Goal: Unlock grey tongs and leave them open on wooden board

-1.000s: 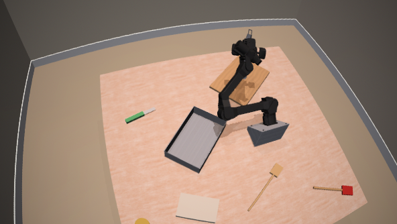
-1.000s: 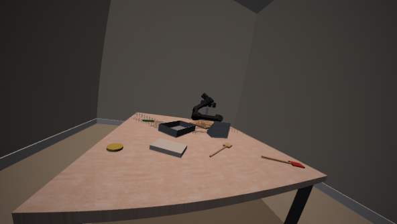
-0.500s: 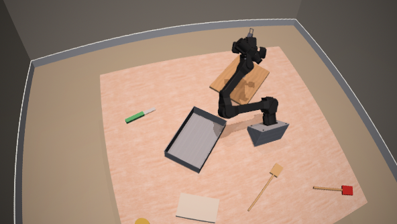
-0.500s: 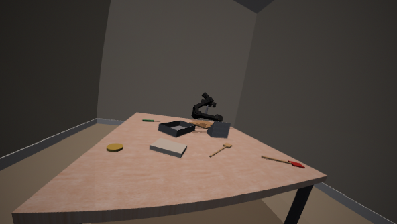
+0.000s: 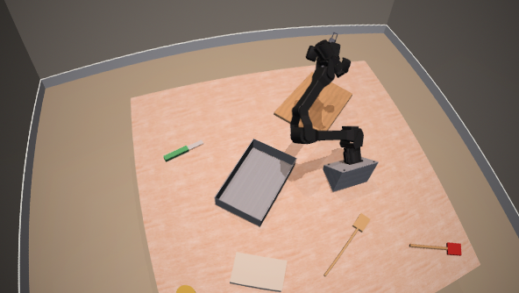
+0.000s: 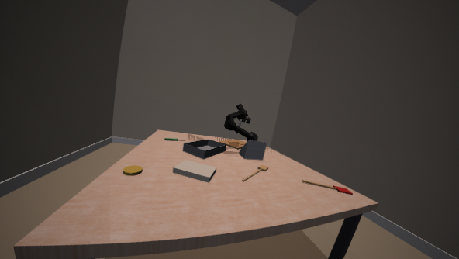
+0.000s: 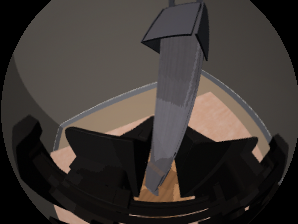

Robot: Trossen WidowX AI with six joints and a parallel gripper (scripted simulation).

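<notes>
Now: gripper tip 25 cm above the wooden board, 5 cm to the right of it and 2 cm short of it. The rest, counted from my gripper tip: pale block: 77 cm to the left, 47 cm ahead, 25 cm below; then green-handled knife: 63 cm ahead, 25 cm below, 20 cm to the left; then dark roasting tin: 41 cm to the left, 39 cm ahead, 23 cm below.
</notes>
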